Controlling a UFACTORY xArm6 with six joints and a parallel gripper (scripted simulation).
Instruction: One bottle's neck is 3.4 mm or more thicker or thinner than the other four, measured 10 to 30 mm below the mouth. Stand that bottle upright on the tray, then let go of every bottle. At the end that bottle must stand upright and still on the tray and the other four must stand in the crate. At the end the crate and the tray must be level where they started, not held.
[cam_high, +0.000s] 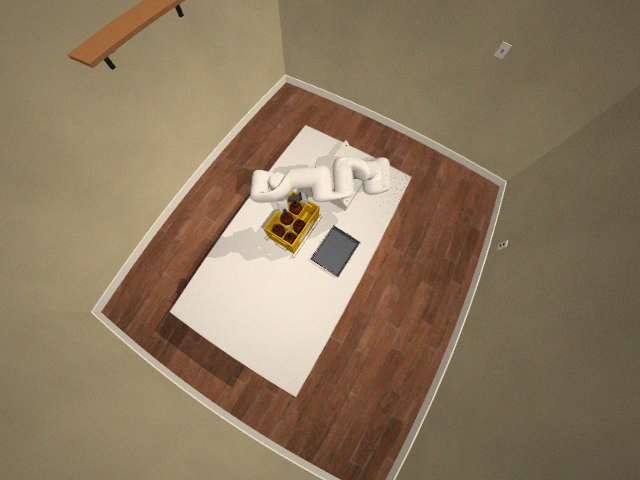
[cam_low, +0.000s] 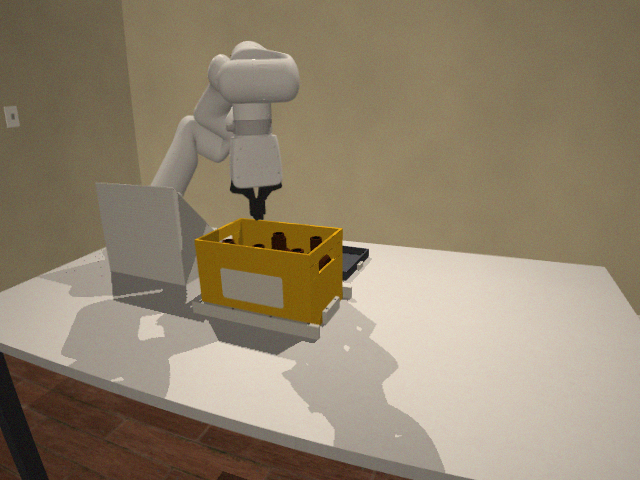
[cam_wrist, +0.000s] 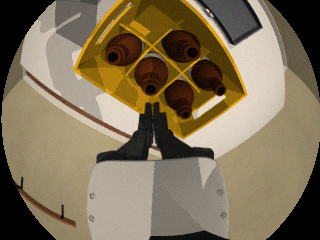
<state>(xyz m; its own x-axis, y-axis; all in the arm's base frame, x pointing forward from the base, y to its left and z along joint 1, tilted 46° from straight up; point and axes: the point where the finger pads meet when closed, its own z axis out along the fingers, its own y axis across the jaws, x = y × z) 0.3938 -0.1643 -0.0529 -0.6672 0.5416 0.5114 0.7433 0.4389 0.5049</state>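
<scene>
The yellow crate lies 160 mm below my hand and 40 mm to the left of it. The rest, counted from my hand: dark grey tray (330 mm to the left, 230 mm below, 10 mm ahead); glass bottle (150 mm below, 90 mm ahead, 10 mm to the right).
</scene>
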